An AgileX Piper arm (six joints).
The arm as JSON. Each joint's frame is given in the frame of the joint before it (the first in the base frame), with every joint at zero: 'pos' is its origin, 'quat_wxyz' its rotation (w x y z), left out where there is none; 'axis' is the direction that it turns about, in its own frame. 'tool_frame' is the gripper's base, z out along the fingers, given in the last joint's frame.
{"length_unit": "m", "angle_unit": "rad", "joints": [
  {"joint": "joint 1", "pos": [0.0, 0.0, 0.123], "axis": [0.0, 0.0, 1.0]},
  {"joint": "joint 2", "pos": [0.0, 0.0, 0.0], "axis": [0.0, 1.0, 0.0]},
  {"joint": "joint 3", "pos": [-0.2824, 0.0, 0.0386], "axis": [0.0, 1.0, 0.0]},
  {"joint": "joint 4", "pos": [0.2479, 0.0, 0.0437], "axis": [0.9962, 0.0, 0.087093]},
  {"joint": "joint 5", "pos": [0.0, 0.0, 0.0], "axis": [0.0, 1.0, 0.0]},
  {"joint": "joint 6", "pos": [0.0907, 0.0, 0.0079], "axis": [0.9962, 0.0, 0.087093]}
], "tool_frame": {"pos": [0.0, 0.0, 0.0], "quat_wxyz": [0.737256, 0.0, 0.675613, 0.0]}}
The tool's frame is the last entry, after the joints.
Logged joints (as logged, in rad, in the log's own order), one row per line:
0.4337, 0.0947, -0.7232, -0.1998, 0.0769, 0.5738
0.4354, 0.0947, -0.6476, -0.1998, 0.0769, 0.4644
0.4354, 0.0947, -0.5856, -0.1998, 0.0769, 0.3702
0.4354, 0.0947, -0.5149, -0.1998, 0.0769, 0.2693
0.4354, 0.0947, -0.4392, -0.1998, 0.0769, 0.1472
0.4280, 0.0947, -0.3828, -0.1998, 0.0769, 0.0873
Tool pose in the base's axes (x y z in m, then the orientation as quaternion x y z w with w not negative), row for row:
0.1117, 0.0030, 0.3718, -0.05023, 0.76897, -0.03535, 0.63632
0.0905, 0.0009, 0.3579, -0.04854, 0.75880, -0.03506, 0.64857
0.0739, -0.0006, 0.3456, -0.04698, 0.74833, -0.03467, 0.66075
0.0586, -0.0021, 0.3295, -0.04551, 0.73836, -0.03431, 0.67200
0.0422, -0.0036, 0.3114, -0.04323, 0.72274, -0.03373, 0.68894
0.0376, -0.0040, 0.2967, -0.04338, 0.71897, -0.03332, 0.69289
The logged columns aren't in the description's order. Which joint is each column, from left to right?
Columns, left to right: joint 5, joint 1, joint 3, joint 4, joint 6, joint 2.
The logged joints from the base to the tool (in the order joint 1, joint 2, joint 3, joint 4, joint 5, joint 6), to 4 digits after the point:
0.0947, 0.5738, -0.7232, -0.1998, 0.4337, 0.0769
0.0947, 0.4644, -0.6476, -0.1998, 0.4354, 0.0769
0.0947, 0.3702, -0.5856, -0.1998, 0.4354, 0.0769
0.0947, 0.2693, -0.5149, -0.1998, 0.4354, 0.0769
0.0947, 0.1472, -0.4392, -0.1998, 0.4354, 0.0769
0.0947, 0.0873, -0.3828, -0.1998, 0.4280, 0.0769

